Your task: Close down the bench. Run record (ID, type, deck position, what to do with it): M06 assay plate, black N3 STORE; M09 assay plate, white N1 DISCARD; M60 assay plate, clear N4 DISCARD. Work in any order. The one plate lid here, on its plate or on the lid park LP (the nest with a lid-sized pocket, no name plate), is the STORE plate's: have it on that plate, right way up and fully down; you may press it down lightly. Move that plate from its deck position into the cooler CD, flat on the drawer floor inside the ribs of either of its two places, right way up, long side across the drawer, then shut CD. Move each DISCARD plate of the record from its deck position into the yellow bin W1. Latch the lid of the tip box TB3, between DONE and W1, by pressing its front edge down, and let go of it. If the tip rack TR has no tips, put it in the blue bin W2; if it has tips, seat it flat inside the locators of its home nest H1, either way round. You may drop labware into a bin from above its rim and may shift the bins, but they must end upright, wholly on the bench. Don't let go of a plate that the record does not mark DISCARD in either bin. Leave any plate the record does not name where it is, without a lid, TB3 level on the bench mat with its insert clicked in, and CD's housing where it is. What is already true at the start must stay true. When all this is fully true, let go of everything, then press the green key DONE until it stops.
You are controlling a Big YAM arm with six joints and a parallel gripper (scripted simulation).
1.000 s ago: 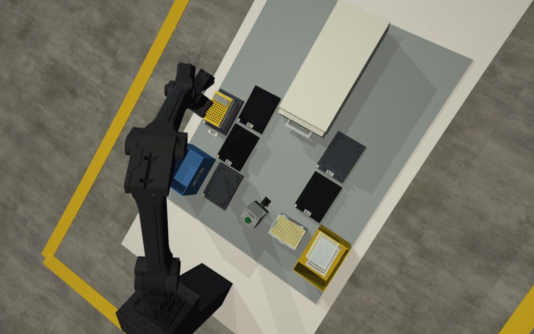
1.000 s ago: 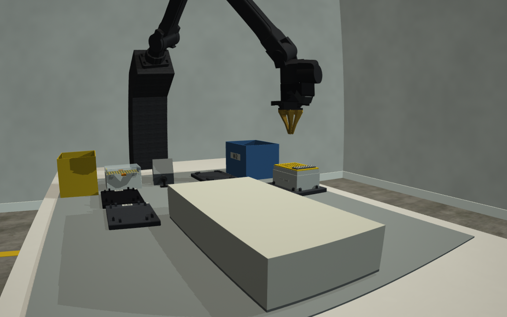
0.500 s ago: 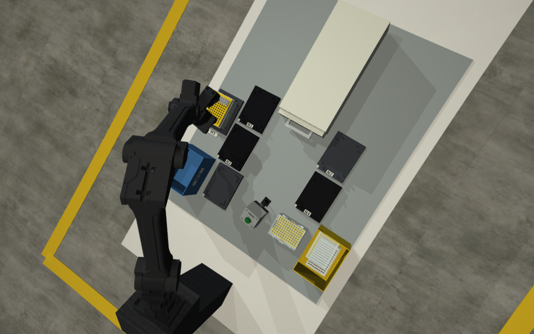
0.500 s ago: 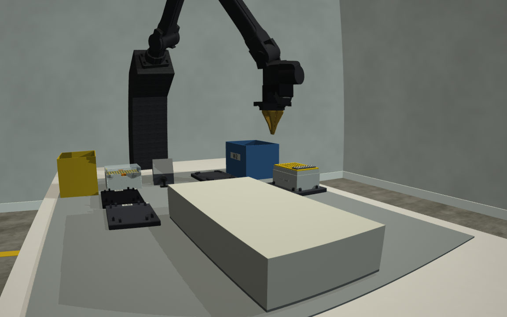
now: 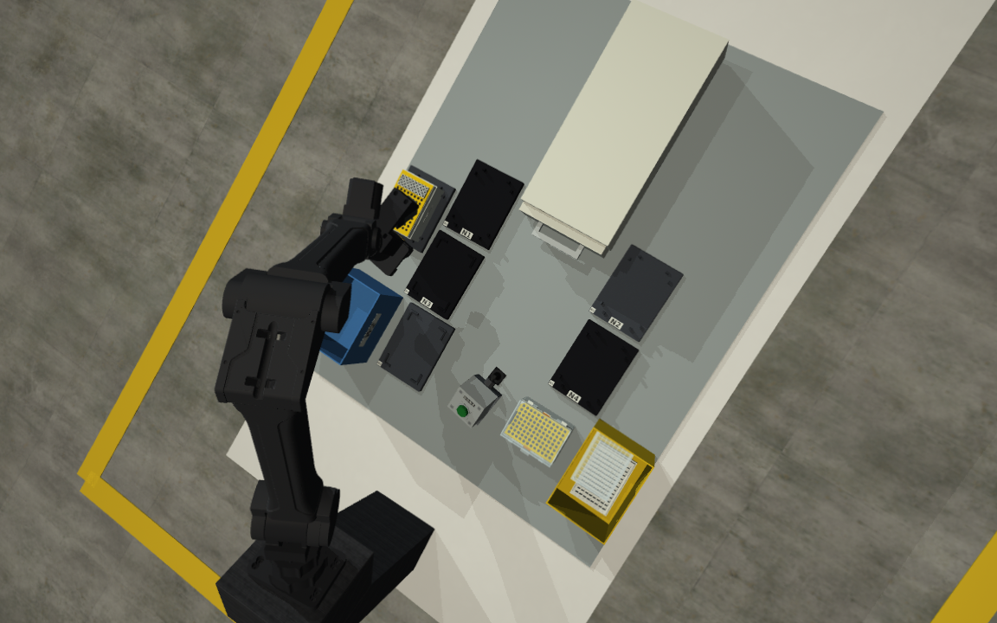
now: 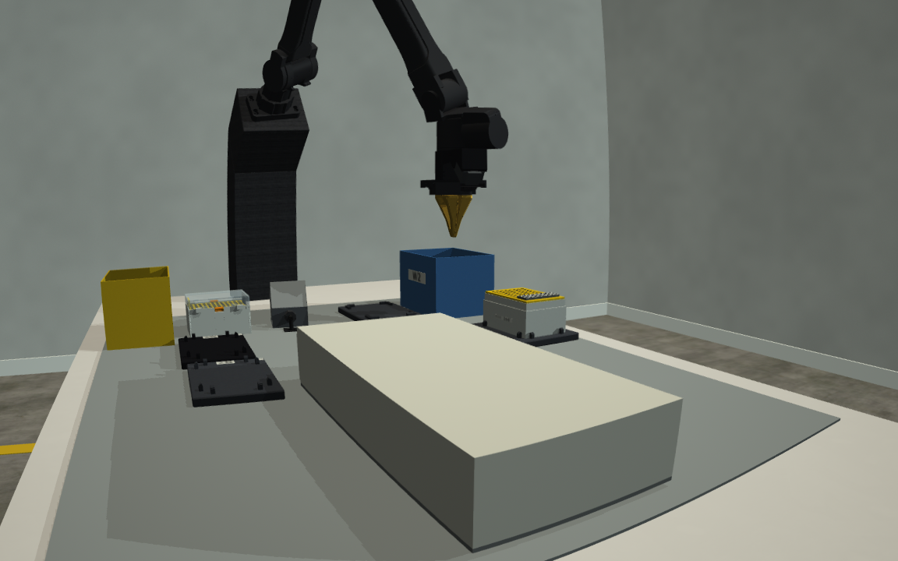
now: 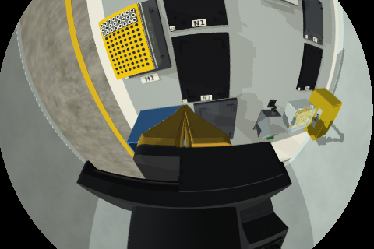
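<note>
Now: the green DONE key 280 mm behind my hand, 190 mm to the right of it and 110 mm below it. From my hand the other things lie so: nest N3: 170 mm below, 40 mm to the right, 20 mm behind; home nest H1: 170 mm below, 100 mm ahead, 70 mm to the left; yellow tip rack: 120 mm below, 100 mm ahead, 70 mm to the left.
</note>
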